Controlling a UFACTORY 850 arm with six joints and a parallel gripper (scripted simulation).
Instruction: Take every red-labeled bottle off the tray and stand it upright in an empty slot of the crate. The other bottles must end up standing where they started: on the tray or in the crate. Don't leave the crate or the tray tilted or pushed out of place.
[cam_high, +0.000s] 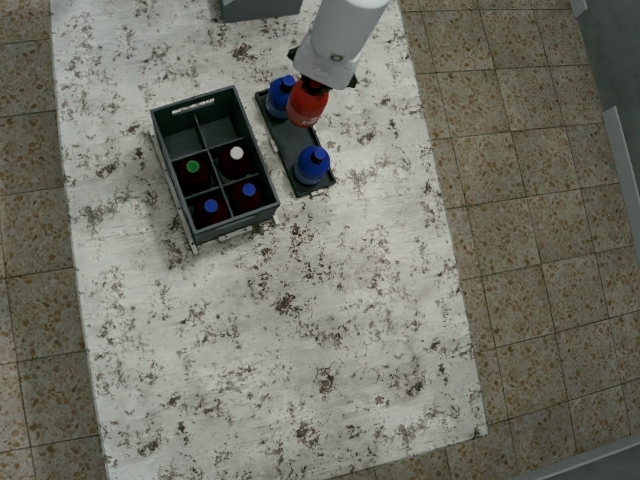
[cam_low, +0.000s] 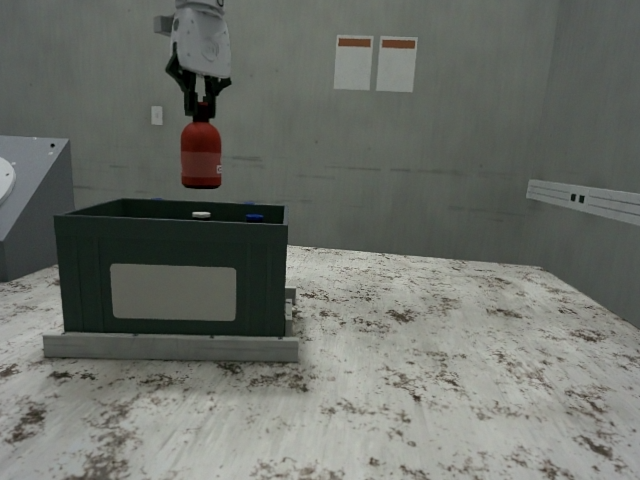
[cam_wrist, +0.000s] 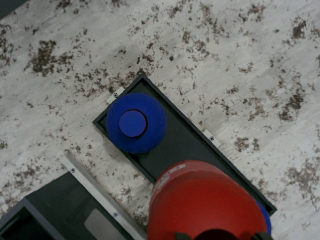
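My gripper is now 7 cm above the red-labeled bottle. From my hand the other things lie so: tray (32 cm below, 1 cm to the left); blue bottle (25 cm below, 8 cm behind, 2 cm to the right); dark crate (25 cm below, 18 cm to the right, 9 cm ahead).
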